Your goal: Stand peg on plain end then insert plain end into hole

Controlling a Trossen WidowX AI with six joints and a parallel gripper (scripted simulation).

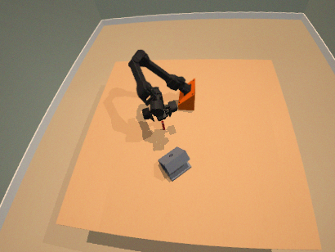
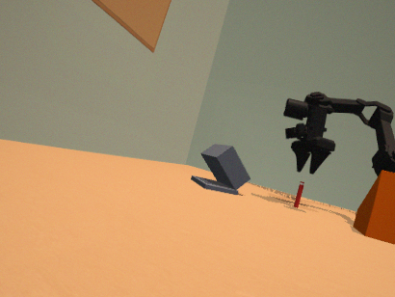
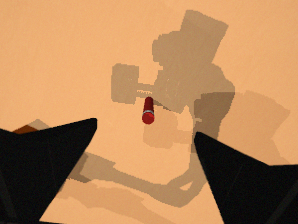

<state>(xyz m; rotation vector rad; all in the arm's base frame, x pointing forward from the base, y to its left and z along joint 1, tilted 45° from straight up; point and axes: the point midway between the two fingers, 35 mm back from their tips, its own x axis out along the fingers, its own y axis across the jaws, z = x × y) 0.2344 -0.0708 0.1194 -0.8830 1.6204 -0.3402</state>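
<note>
Now: the red peg 50 mm below my gripper tip. Round my gripper tip: grey sloped panel 230 mm ahead, 90 mm to the left, 40 mm below; then flat grey foot 240 mm ahead, 100 mm to the left, 100 mm below.
</note>
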